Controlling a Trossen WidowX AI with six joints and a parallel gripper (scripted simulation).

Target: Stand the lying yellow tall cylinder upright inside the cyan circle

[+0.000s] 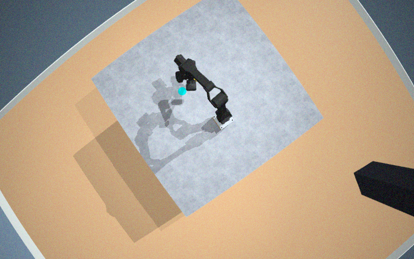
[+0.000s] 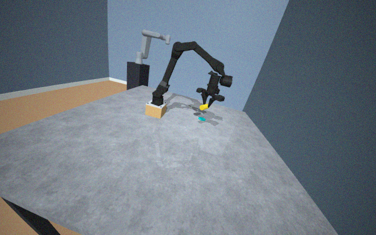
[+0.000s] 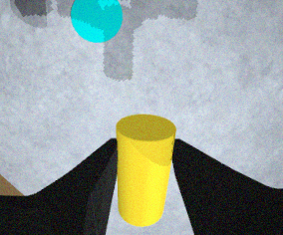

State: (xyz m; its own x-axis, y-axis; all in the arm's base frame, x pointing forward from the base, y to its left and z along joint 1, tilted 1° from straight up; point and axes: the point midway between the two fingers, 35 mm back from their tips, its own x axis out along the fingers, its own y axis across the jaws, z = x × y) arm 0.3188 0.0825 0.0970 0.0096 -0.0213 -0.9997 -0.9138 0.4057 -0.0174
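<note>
Right now the cyan circle is 1 cm behind my gripper tip, 10 cm to the left of it and 14 cm below it. From my gripper tip the other things lie so: yellow tall cylinder (1 cm behind, 2 cm to the right).
</note>
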